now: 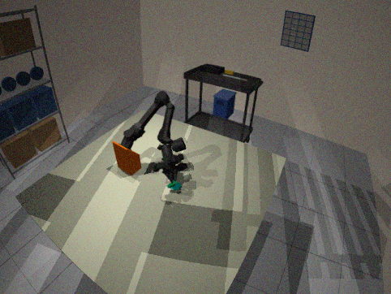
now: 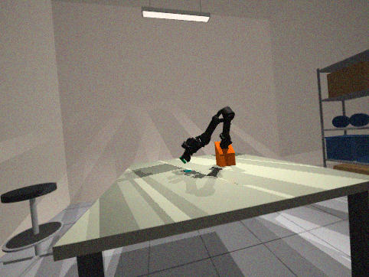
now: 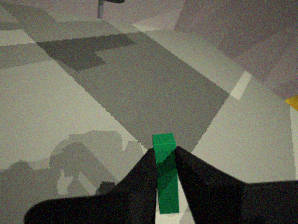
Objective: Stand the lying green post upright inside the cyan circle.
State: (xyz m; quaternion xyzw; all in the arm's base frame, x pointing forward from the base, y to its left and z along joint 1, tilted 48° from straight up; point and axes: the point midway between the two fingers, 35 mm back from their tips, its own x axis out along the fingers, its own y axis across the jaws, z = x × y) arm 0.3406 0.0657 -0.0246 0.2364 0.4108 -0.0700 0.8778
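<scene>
Right now the cyan circle is 4 cm behind my gripper tip, 6 cm to the left of it and 10 cm below it. From my gripper tip the other things lie so: green post (1 cm behind, 2 cm below).
</scene>
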